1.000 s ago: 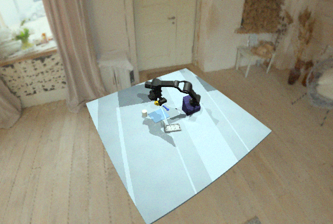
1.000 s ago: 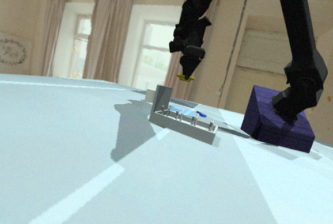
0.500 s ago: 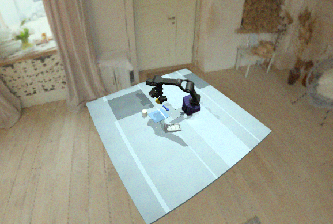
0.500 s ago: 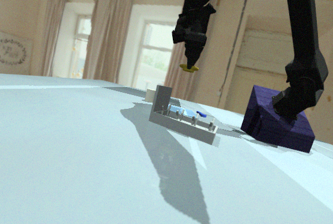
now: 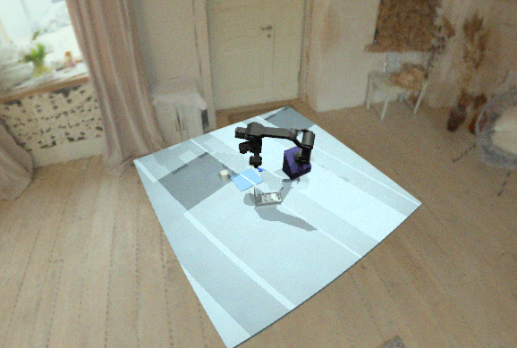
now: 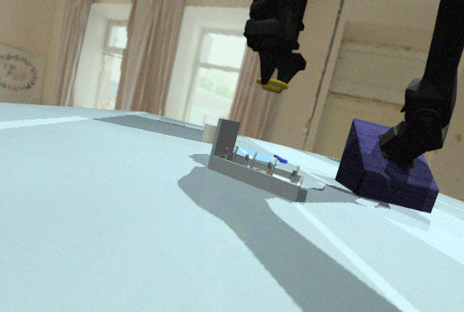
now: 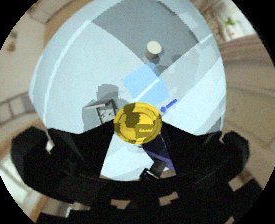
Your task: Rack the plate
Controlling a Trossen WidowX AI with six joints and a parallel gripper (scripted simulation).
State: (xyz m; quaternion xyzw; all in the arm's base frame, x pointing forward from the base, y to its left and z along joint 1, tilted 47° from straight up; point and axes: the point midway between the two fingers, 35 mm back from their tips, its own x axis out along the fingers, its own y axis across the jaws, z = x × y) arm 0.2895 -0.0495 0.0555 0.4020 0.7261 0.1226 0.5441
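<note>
My gripper tip is 140 mm above the grey dish rack, 130 mm to the right of it and 10 mm past it. From my gripper tip the other things lie so: blue spoon (160 mm below, 120 mm to the right, 70 mm behind); then yellow plate (10 mm above); then light blue mat (160 mm below, 60 mm to the right, 30 mm ahead).
</note>
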